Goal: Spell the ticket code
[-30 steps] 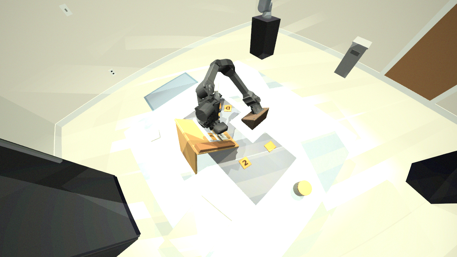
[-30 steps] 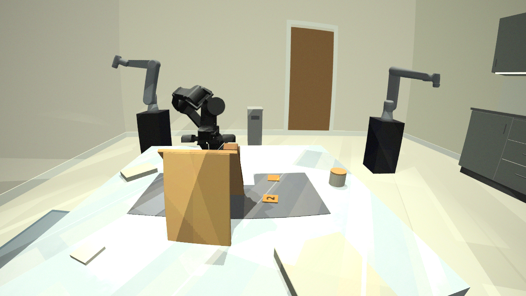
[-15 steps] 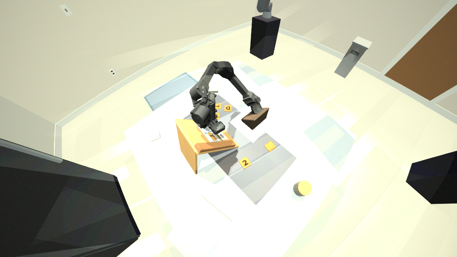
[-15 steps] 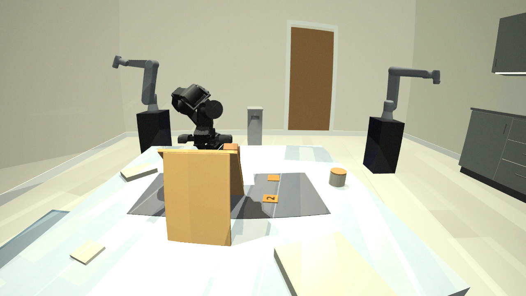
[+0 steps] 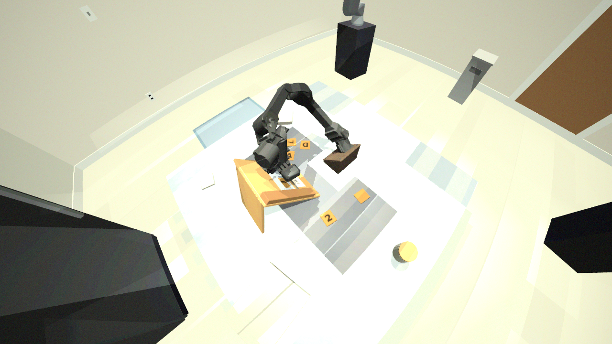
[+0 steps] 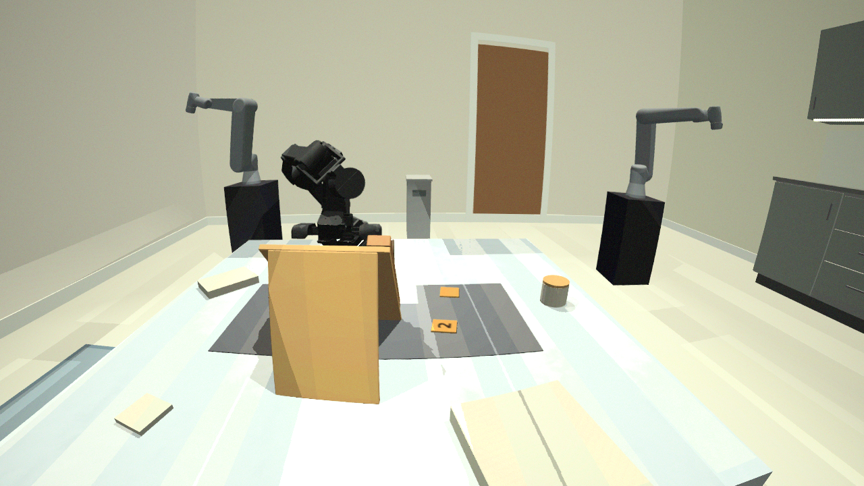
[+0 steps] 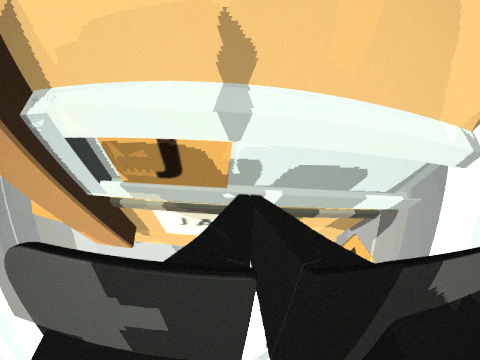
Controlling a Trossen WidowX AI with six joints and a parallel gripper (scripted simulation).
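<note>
Now: the white ticket 5 cm behind my gripper tip, 2 cm to the left of it and 10 cm below it. The rest, counted from my gripper tip: grey mat: 15 cm behind, 5 cm to the left, 17 cm below; then pale pad: 32 cm ahead, 31 cm to the right, 17 cm below; then round tan-lidded canister: 22 cm behind, 56 cm to the left, 14 cm below.
</note>
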